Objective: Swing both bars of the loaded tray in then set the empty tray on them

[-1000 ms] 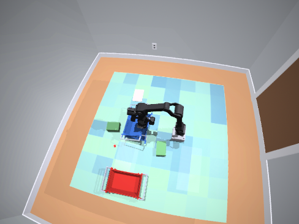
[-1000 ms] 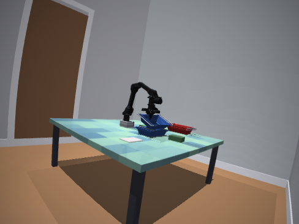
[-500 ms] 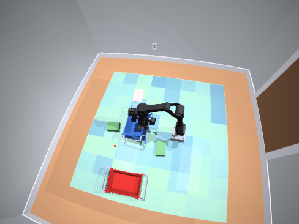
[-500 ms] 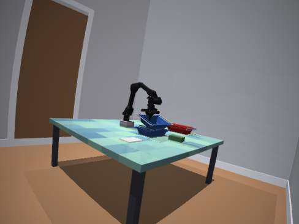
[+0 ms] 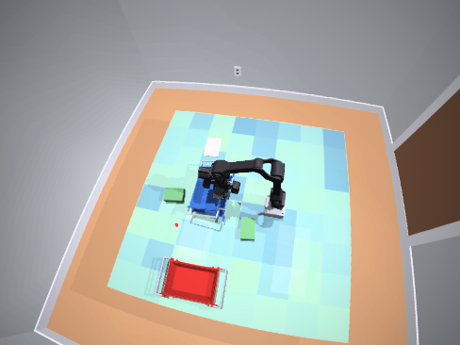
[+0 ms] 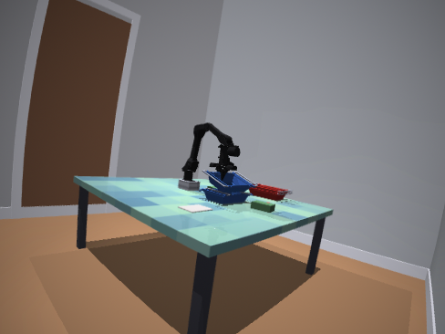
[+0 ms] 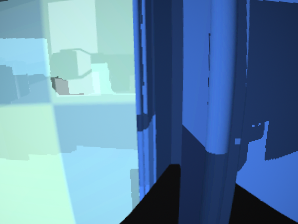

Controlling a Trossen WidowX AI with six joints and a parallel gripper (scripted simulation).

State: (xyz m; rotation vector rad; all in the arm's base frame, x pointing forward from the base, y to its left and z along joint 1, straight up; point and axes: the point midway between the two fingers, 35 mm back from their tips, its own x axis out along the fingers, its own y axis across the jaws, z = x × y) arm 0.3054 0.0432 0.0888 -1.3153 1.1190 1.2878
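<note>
Now: gripper tip 70 mm short of the blue tray, 10 mm to the right of it and 10 mm below it. Round my gripper tip: small red block (250 mm to the left, 200 mm ahead, 110 mm below); then white flat plate (320 mm to the right, 200 mm ahead, 120 mm below).
</note>
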